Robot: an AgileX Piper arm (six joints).
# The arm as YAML. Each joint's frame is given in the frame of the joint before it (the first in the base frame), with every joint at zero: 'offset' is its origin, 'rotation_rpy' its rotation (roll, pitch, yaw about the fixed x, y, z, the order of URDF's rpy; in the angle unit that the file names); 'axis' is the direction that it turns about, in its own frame. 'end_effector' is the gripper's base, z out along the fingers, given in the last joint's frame.
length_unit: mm
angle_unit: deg
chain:
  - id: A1
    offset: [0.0, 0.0, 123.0]
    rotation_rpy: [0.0, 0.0, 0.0]
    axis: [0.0, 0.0, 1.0]
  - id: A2
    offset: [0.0, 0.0, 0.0]
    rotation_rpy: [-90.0, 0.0, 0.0]
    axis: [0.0, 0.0, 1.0]
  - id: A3
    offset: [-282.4, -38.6, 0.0]
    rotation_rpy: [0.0, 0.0, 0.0]
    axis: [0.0, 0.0, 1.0]
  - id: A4
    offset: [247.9, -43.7, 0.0]
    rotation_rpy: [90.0, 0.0, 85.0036]
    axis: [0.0, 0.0, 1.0]
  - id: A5
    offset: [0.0, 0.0, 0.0]
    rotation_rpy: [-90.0, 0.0, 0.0]
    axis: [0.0, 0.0, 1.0]
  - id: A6
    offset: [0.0, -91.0, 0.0]
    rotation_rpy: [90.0, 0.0, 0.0]
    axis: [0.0, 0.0, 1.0]
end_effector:
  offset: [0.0, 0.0, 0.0]
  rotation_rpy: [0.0, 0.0, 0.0]
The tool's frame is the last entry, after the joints.
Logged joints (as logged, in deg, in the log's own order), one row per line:
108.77, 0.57, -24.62, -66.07, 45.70, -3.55
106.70, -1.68, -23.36, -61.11, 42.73, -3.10
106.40, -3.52, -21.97, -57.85, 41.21, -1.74
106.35, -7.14, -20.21, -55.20, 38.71, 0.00
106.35, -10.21, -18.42, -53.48, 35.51, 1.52
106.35, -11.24, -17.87, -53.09, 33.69, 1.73
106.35, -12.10, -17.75, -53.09, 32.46, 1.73
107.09, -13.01, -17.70, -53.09, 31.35, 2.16
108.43, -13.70, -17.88, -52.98, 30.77, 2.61
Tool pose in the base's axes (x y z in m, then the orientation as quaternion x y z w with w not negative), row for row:
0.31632, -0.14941, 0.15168, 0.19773, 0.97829, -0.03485, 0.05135
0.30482, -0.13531, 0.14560, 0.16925, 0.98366, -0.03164, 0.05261
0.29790, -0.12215, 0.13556, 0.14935, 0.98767, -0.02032, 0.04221
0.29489, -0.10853, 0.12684, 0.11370, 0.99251, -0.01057, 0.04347
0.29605, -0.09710, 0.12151, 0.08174, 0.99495, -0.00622, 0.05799
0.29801, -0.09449, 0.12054, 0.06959, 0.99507, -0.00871, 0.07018
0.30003, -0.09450, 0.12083, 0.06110, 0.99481, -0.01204, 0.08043
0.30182, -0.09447, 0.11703, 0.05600, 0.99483, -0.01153, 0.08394
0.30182, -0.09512, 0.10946, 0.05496, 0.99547, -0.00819, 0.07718
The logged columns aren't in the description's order. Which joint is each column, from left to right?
Columns, left to right: A2, A6, A1, A3, A5, A4.
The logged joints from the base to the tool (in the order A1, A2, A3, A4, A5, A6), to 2 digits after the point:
-24.62, 108.77, -66.07, -3.55, 45.70, 0.57
-23.36, 106.70, -61.11, -3.10, 42.73, -1.68
-21.97, 106.40, -57.85, -1.74, 41.21, -3.52
-20.21, 106.35, -55.20, 0.00, 38.71, -7.14
-18.42, 106.35, -53.48, 1.52, 35.51, -10.21
-17.87, 106.35, -53.09, 1.73, 33.69, -11.24
-17.75, 106.35, -53.09, 1.73, 32.46, -12.10
-17.70, 107.09, -53.09, 2.16, 31.35, -13.01
-17.88, 108.43, -52.98, 2.61, 30.77, -13.70

